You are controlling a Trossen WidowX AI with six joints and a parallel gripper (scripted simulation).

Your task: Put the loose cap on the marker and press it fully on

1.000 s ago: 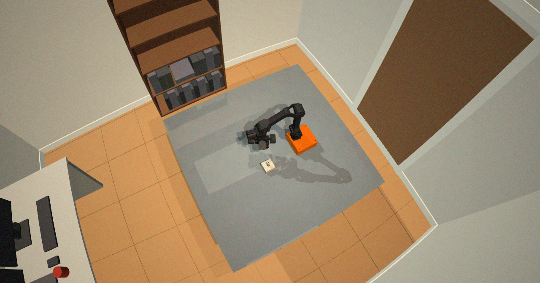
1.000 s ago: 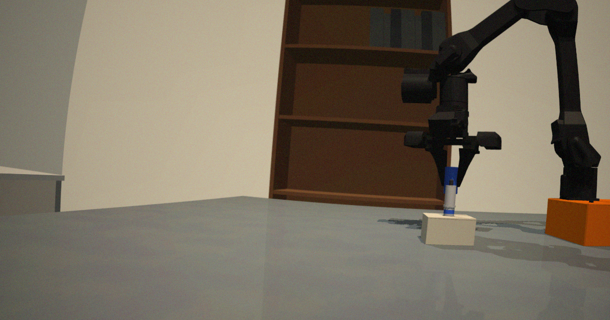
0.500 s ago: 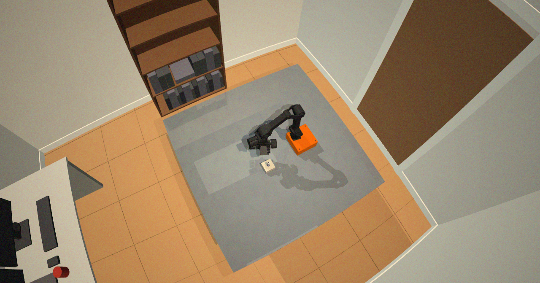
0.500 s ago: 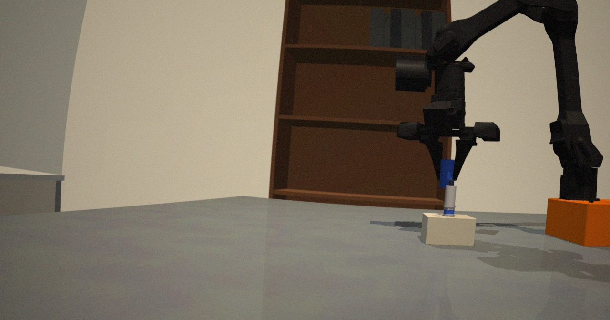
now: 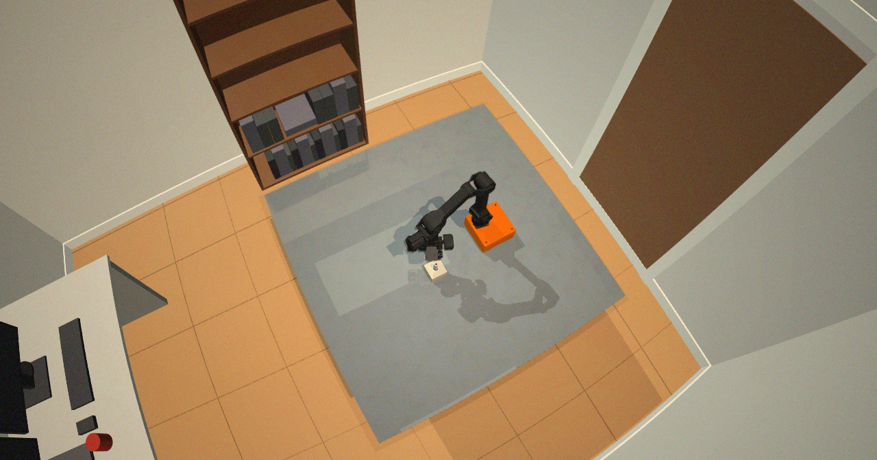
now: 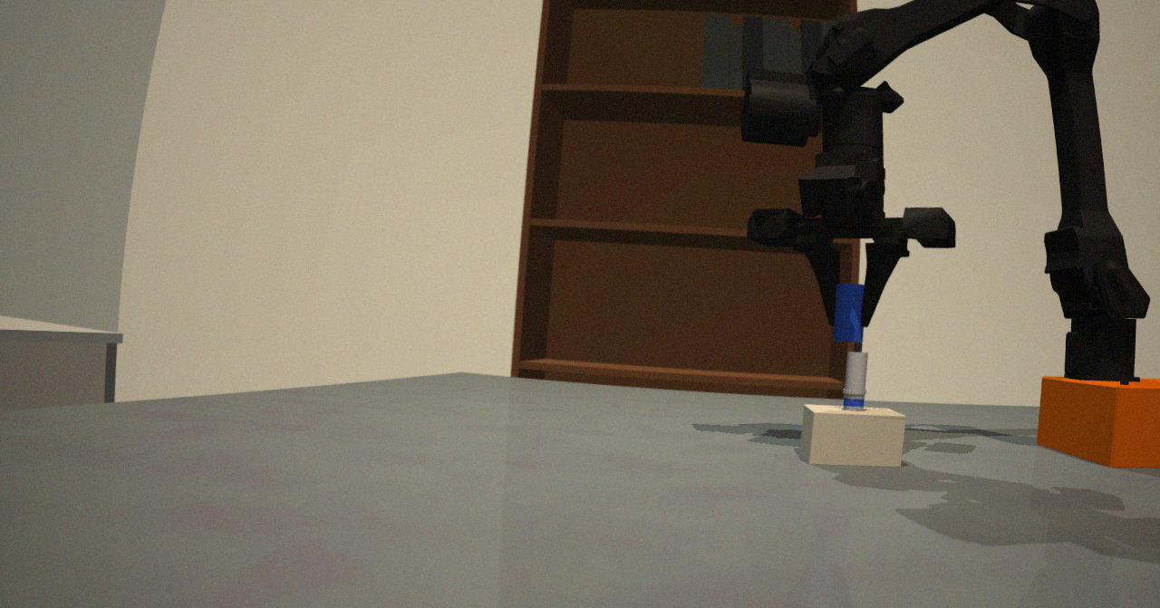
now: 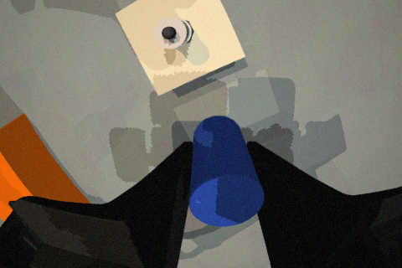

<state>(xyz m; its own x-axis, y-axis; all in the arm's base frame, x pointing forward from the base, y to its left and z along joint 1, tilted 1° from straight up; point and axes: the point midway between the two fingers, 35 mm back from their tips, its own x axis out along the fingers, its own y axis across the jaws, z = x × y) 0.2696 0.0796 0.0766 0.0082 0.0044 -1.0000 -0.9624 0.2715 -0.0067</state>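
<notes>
Right now the cream holder block is 9 cm below my gripper tip, 6 cm to the left of it and 1 cm behind it. Round my gripper tip: blue cap (1 cm above).
</notes>
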